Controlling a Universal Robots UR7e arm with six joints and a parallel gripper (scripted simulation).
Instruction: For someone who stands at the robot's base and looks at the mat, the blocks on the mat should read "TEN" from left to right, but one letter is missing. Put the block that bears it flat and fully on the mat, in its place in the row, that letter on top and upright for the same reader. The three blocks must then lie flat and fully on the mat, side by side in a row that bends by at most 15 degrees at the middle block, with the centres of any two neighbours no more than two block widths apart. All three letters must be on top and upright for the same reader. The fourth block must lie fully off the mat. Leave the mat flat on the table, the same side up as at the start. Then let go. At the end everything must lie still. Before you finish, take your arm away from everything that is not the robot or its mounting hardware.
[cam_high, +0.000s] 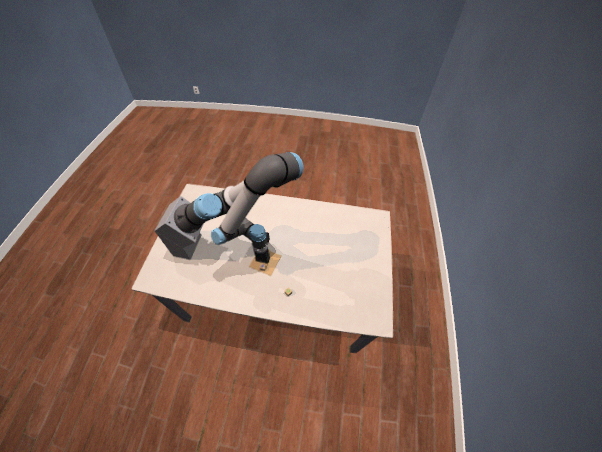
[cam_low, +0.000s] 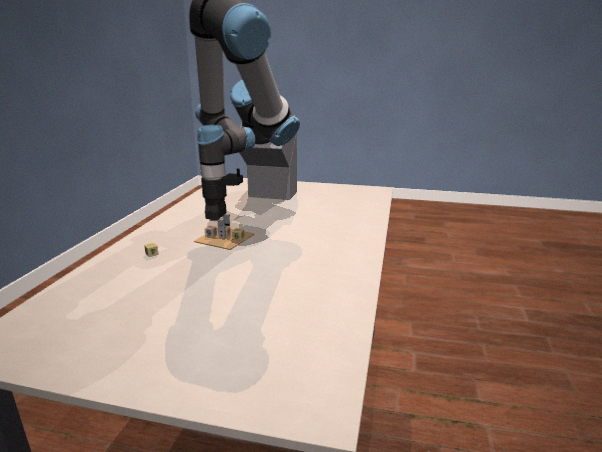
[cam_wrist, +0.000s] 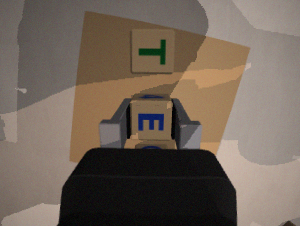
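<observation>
The tan mat lies 2 cm below my hand.
</observation>
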